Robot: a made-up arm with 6 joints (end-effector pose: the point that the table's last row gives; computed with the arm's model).
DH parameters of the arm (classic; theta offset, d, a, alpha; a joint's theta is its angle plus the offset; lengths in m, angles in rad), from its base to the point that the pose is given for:
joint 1: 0 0.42 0 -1.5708
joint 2: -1.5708 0 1.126 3.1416
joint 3: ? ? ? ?
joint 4: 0 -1.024 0 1.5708
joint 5: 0 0.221 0 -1.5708
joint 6: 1.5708 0 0 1.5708
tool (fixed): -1.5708 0 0 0
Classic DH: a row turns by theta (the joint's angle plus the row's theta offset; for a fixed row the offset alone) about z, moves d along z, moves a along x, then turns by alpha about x.
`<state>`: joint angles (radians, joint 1 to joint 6).
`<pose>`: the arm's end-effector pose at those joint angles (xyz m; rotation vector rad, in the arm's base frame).
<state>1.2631 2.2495 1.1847 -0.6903 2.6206 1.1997</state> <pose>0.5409 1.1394 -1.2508 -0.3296 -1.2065 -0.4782</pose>
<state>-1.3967 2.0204 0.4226 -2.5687 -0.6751 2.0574</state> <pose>0.3330 -0.8214 -1.0898 1.3428 0.3740 -1.1846</pose>
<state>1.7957 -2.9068 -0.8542 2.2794 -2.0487 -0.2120</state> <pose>0.0572 -0.8949 0.1546 0.7453 0.6450 -0.4394</pose>
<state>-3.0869 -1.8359 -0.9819 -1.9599 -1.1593 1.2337</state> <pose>0.2640 -0.0695 0.7626 -0.7652 -0.1206 -1.5706</pose>
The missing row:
joint 3: 0 0 0 -1.5708
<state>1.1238 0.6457 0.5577 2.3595 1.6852 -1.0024</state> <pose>0.5983 1.6109 1.3845 -1.1755 -0.3585 2.8253</pose>
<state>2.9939 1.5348 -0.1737 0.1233 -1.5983 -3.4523</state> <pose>-0.9683 0.3658 -0.5575 0.2910 -0.1663 0.0016</pose>
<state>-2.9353 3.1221 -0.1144 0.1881 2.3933 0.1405</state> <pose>0.9357 0.4176 -0.6499 1.1612 0.0482 -2.5867</pose>
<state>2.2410 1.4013 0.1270 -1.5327 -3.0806 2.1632</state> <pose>-0.7374 0.9440 -0.4339 -0.9842 -0.9656 -1.1641</pose>
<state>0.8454 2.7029 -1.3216 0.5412 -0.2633 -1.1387</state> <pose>-0.0306 -0.3201 0.1195 1.3735 -1.7085 1.0387</pose>
